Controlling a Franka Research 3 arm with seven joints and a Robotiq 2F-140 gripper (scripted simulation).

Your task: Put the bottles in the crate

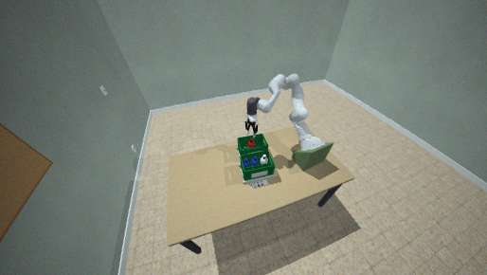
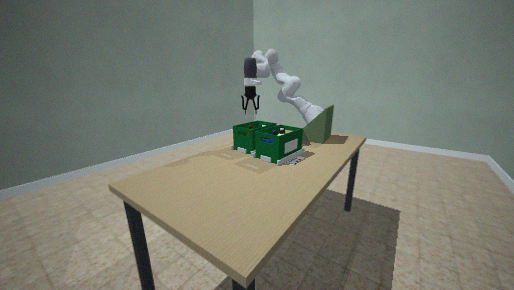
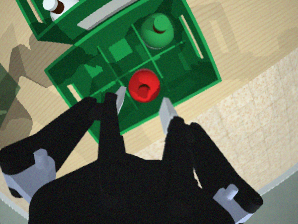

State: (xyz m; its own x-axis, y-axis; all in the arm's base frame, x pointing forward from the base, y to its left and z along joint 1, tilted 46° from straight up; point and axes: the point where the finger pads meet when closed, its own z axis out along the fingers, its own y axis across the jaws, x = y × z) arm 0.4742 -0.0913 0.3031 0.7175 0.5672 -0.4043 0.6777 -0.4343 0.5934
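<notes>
Right now my hand is 150 mm above the red-labelled bottle. Also, from my hand: blue-capped bottle: 30 mm ahead, 230 mm to the left, 150 mm below; white-capped bottle: 60 mm behind, 240 mm to the left, 150 mm below; green-capped bottle: 90 mm ahead, 90 mm to the left, 150 mm below.
</notes>
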